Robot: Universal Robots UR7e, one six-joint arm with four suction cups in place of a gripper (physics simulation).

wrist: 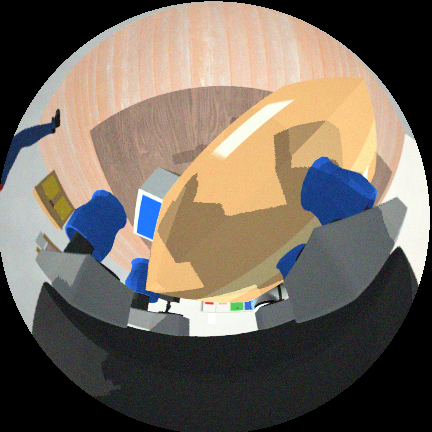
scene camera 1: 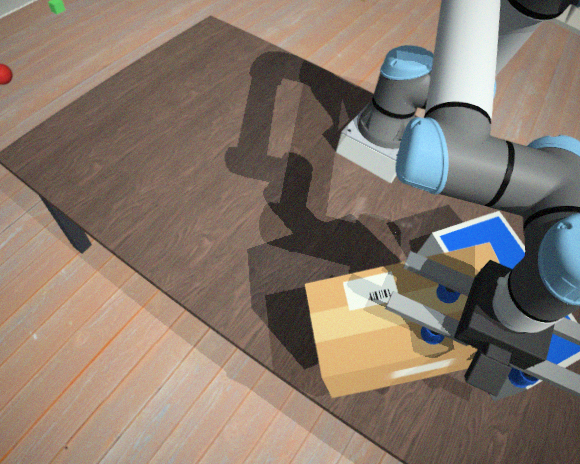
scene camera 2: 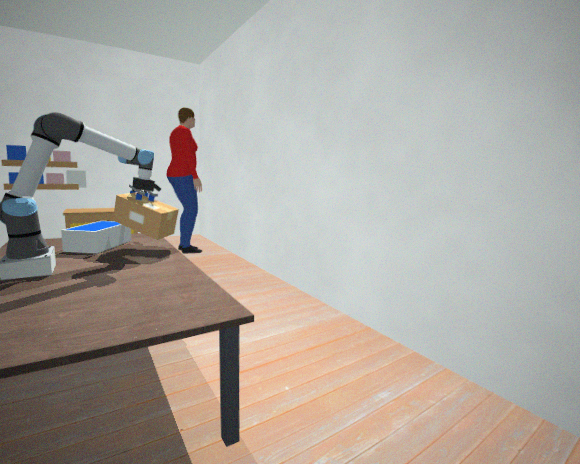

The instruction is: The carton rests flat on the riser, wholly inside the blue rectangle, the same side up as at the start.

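Seen in the pictures: hand, tool point: (wrist: 208, 235) (scene camera 2: 141, 199); arm's base, link origin: (scene camera 1: 385, 129) (scene camera 2: 28, 253).
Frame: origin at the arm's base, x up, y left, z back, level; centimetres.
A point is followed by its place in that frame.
A tan carton (scene camera 1: 357, 350) {y 14.9, x 16.7, z -65.6 cm} (scene camera 2: 162, 222) {y 5.5, x 9.1, z -59.7 cm} (wrist: 240, 185) {y 28.3, x 20.1, z -59.1 cm} hangs in the air beside the riser, a barcode label on its top. In the scene camera 2 view it is tilted, its right end lower. My gripper (scene camera 1: 480, 325) {y 30.5, x 19.9, z -55.3 cm} (scene camera 2: 144, 194) {y 30.5, x 19.9, z -55.3 cm} (wrist: 215, 235) {y 30.5, x 19.9, z -55.3 cm} holds it by suction near one end; two blue cups are over its top and at least one other is beyond its edge. The grey-white riser (scene camera 2: 75, 242) {y 28.6, x -2.4, z -19.6 cm} (wrist: 162, 178) {y 45.5, x -3.2, z -50.0 cm} stands on the table. Its blue rectangle (scene camera 1: 475, 234) {y 29.9, x 4.1, z -23.7 cm} (scene camera 2: 100, 226) {y 37.5, x 4.1, z -33.4 cm} (wrist: 149, 216) {y 49.7, x 4.1, z -43.4 cm} is partly hidden by the carton and gripper in the scene camera 1 view.
The brown table (scene camera 1: 150, 130) {y -57.5, x -7.9, z -29.0 cm} (scene camera 2: 165, 305) {y -65.7, x -7.9, z -38.1 cm} (wrist: 145, 130) {y 48.3, x -7.9, z -63.9 cm} bears the riser and my arm's base (scene camera 1: 370, 155) {y -0.3, x -2.4, z -8.8 cm} (scene camera 2: 30, 265) {y -9.1, x -3.0, z -0.7 cm}. A person in red (scene camera 2: 183, 150) stands behind the table's far end. A wooden box (scene camera 2: 90, 212) and wall shelves (scene camera 2: 40, 186) are behind the riser.
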